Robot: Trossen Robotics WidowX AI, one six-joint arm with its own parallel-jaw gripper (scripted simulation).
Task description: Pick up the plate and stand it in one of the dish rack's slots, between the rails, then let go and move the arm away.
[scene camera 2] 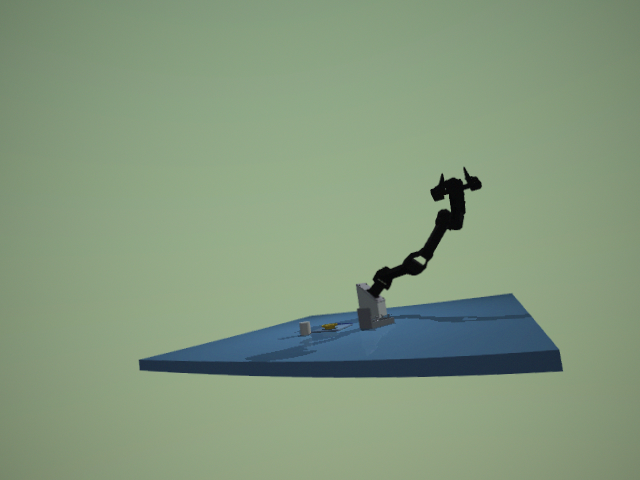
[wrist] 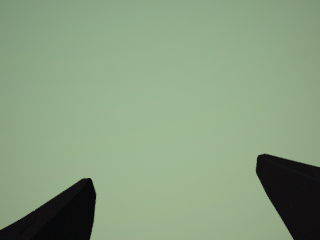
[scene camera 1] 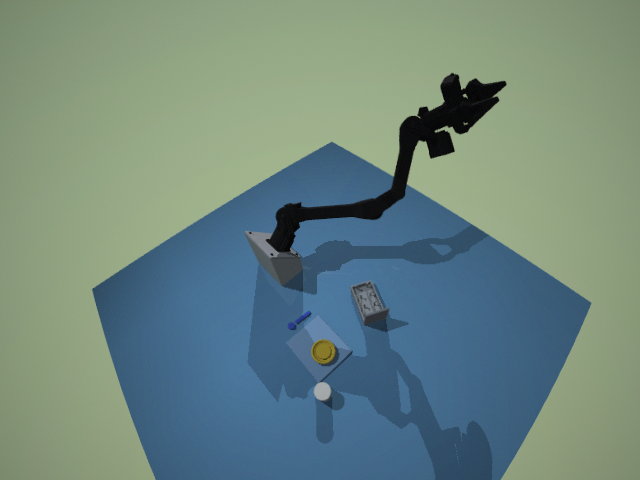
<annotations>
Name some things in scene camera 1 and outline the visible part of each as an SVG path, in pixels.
My gripper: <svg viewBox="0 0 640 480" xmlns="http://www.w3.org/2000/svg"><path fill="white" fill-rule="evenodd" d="M506 81L484 84L479 82L478 79L473 79L469 81L465 89L461 90L459 76L451 73L449 76L447 75L440 85L444 99L443 104L437 110L440 123L448 128L453 127L454 131L460 135L468 132L470 127L500 101L499 97L494 97L494 95L507 85Z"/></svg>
A grey dish rack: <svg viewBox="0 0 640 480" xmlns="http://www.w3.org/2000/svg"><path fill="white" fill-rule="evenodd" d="M371 281L354 285L350 288L364 325L385 319L389 308L383 308Z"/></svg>
</annotations>
